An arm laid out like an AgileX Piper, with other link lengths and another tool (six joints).
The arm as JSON. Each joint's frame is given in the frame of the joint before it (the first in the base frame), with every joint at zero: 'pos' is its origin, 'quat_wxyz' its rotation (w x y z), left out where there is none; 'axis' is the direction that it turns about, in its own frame. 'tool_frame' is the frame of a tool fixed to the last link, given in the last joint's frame.
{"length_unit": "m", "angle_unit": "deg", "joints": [
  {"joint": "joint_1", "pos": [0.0, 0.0, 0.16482], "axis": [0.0, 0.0, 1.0]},
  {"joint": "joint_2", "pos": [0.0, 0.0, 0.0], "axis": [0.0, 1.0, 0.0]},
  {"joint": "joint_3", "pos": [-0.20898, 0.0, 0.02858], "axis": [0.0, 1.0, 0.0]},
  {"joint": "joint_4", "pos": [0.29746, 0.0, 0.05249], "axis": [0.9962, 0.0, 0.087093]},
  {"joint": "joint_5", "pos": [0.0, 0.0, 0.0], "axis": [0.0, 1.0, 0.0]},
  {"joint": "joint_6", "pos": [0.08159, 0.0, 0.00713], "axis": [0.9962, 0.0, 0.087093]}
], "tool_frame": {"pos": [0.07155, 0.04, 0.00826], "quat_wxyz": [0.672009, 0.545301, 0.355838, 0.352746]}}
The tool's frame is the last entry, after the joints.
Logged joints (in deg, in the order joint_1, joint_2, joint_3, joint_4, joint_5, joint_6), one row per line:
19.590, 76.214, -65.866, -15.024, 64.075, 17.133
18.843, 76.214, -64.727, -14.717, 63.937, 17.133
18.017, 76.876, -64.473, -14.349, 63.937, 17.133
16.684, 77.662, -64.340, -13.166, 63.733, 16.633
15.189, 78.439, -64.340, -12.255, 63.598, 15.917
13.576, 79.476, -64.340, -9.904, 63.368, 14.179
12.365, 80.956, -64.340, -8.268, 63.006, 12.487
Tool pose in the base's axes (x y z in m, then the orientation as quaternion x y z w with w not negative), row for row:
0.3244, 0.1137, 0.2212, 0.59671, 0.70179, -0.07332, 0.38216
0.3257, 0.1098, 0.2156, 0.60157, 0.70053, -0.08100, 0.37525
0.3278, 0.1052, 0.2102, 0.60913, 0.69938, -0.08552, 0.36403
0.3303, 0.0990, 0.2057, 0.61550, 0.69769, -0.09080, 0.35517
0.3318, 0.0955, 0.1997, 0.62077, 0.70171, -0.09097, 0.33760
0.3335, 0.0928, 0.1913, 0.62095, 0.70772, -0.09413, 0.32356
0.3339, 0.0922, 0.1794, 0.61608, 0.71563, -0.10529, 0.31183
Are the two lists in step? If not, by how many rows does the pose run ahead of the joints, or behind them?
The pose runs 1 row ahead of the joints: the pose in row i belongs to the joints in row i + 1.
